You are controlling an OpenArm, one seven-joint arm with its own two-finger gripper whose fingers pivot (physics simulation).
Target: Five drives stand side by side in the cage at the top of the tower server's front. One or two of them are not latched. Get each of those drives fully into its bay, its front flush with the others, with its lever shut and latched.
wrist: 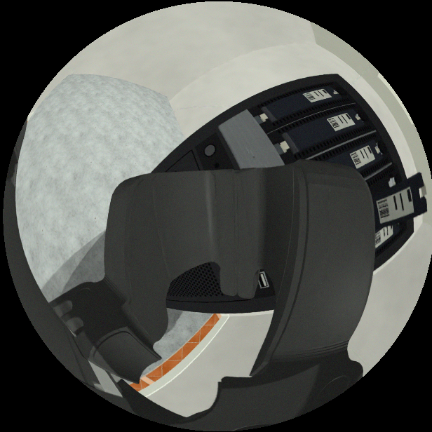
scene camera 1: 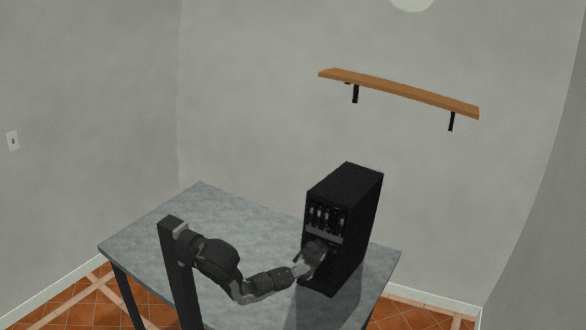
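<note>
The black tower server (scene camera 1: 366,215) (wrist: 220,304) stands on the table with its drive cage at the top of its front. In the wrist view, three drives (wrist: 319,95) (wrist: 341,121) (wrist: 363,156) sit side by side with levers lying along their fronts. The fourth drive's lever (wrist: 396,204) stands out from the cage; its bay looks dark in the scene view. The fifth drive (wrist: 384,236) is partly hidden behind that lever. My gripper (scene camera 1: 326,246) (wrist: 244,235) is shut and empty, in front of the tower below the cage; its fingers hide part of the front.
A grey strip (scene camera 1: 324,234) (wrist: 251,141) crosses the tower's front under the cage. The grey table (scene camera 1: 215,215) (wrist: 85,160) carries the tower. The arm reaches in from a dark post (scene camera 1: 181,280). A wooden shelf (scene camera 1: 400,90) hangs on the wall behind and above the tower.
</note>
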